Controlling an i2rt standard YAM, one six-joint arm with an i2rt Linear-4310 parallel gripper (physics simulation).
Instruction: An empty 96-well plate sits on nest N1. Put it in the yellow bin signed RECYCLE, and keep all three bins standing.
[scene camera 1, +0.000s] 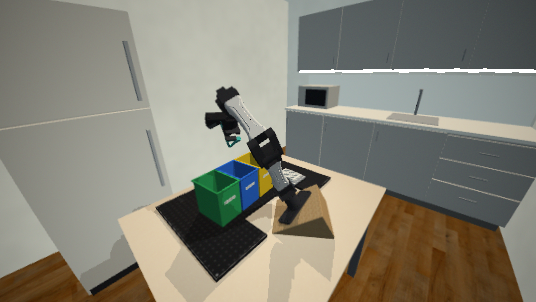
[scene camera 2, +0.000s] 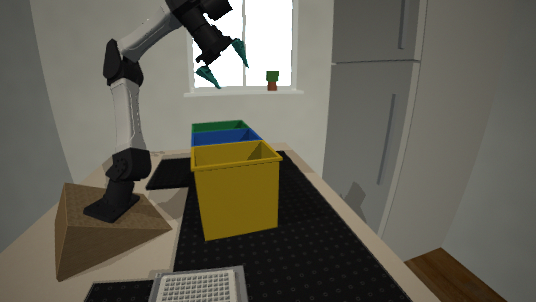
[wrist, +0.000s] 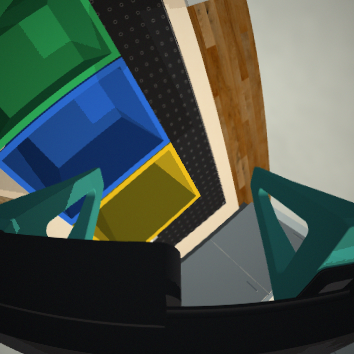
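Note:
The white 96-well plate (scene camera 1: 295, 176) (scene camera 2: 197, 287) lies on its grey nest (scene camera 2: 242, 285), on the far side of the yellow bin from the other bins. The yellow bin (scene camera 1: 265, 186) (scene camera 2: 237, 200) (wrist: 145, 205) stands upright at one end of the row. Its sign is partly hidden by the arm in the first scene view. My gripper (scene camera 1: 233, 143) (scene camera 2: 233, 77) (wrist: 176, 175) is open and empty, with its teal fingers wide apart. It hangs tilted, high above the row of bins. I cannot make out the plate clearly in the wrist view.
The blue bin (scene camera 1: 249, 198) (scene camera 2: 220, 138) (wrist: 100, 137) stands upright between the yellow bin and the upright green bin (scene camera 1: 217, 206) (scene camera 2: 216, 127) (wrist: 55, 50). All stand on the black mat (scene camera 1: 220, 255) (scene camera 2: 310, 250). The arm is mounted on a wooden wedge (scene camera 1: 305, 220) (scene camera 2: 100, 245) beside them.

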